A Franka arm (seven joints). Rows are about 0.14 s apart.
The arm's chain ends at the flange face. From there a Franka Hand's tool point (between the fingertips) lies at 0.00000 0.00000 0.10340 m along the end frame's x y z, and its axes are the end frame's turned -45 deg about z.
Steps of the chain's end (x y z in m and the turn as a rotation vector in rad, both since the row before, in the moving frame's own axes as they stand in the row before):
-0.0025 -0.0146 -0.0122 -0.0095 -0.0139 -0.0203
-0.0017 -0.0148 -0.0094 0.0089 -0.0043 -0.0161
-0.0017 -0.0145 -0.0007 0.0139 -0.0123 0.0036
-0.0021 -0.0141 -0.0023 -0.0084 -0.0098 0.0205
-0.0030 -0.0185 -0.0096 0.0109 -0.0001 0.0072
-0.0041 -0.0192 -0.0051 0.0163 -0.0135 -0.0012
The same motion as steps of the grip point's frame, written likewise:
0.0068 -0.0124 -0.0122 0.0031 -0.0165 -0.0203
0.0096 -0.0126 -0.0094 0.0093 0.0033 -0.0161
0.0092 -0.0134 -0.0007 0.0185 0.0011 0.0036
0.0072 -0.0116 -0.0023 0.0010 -0.0129 0.0205
0.0118 -0.0160 -0.0096 0.0078 0.0076 0.0072
0.0109 -0.0187 -0.0051 0.0211 0.0020 -0.0012

